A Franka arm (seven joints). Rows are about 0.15 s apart.
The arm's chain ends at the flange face. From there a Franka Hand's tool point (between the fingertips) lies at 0.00 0.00 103.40 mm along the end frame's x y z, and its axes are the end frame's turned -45 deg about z.
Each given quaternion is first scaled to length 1.
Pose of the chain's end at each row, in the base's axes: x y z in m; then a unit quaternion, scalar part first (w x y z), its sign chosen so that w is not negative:
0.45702, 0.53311, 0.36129, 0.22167, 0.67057, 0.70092, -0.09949
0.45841, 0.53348, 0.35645, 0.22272, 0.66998, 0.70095, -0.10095
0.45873, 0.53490, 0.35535, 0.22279, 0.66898, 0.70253, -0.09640
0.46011, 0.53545, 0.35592, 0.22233, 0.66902, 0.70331, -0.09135
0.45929, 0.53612, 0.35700, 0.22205, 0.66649, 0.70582, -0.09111
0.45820, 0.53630, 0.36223, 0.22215, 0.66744, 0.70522, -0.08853
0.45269, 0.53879, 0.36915, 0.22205, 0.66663, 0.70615, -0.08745
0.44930, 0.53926, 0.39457, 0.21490, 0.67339, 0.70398, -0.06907
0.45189, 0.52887, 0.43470, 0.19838, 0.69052, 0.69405, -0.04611
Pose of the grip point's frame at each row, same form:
0.47535, 0.48795, 0.27010, 0.16672, 0.35130, 0.90419, -0.17675
0.47671, 0.48799, 0.26542, 0.16713, 0.35074, 0.90398, -0.17850
0.47776, 0.49007, 0.26414, 0.16894, 0.34921, 0.90506, -0.17432
0.47981, 0.49140, 0.26447, 0.17045, 0.34895, 0.90579, -0.16948
0.47914, 0.49222, 0.26551, 0.17028, 0.34565, 0.90715, -0.16915
0.47838, 0.49273, 0.27066, 0.17136, 0.34676, 0.90696, -0.16680
0.47306, 0.49541, 0.27753, 0.17168, 0.34565, 0.90751, -0.16577
0.47097, 0.49928, 0.30171, 0.17211, 0.35273, 0.90809, -0.14605
0.47378, 0.49392, 0.33988, 0.16563, 0.37236, 0.90547, -0.11852

